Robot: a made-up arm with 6 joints.
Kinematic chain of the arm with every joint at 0, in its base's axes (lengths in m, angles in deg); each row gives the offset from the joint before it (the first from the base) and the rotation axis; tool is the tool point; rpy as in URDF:
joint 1: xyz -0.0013 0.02 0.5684 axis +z
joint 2: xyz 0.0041 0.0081 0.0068 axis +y
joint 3: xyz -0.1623 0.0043 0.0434 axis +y
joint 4: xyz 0.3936 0.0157 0.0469 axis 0.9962 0 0.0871
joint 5: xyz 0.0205 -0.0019 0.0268 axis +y
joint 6: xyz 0.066 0.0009 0.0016 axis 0.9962 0 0.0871
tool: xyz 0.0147 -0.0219 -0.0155 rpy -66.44 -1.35 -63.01
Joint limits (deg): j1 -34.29..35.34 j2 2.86..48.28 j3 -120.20..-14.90 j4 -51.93..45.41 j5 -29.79..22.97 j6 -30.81..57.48
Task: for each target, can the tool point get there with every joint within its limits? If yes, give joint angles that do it. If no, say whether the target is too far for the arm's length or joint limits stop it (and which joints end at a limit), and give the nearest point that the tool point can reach.
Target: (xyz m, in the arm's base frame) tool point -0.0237 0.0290 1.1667
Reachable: yes | joints -14.18 21.53 -91.48 27.41 -16.78 18.23
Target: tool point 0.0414 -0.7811 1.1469
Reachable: no: too far | nearest point 0.2456 -0.1884 1.0220 | short by 0.639 m
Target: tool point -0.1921 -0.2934 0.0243
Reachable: no: joint limits stop it (at a limit: joint 1, joint 2, joint 3, joint 5) | nearest point 0.2864 -0.1660 0.4824 | short by 0.675 m
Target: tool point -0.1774 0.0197 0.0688
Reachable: no: joint limits stop it (at a limit: joint 1, joint 2, joint 3, joint 5) | nearest point 0.2571 0.2427 0.4774 | short by 0.637 m
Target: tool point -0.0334 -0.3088 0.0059
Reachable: no: joint limits stop it (at a limit: joint 1, joint 2, joint 3, joint 5) | nearest point 0.2871 -0.1644 0.4814 | short by 0.591 m
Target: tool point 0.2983 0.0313 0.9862
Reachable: yes | joints 0.74 34.89 -65.60 30.01 13.72 -20.06
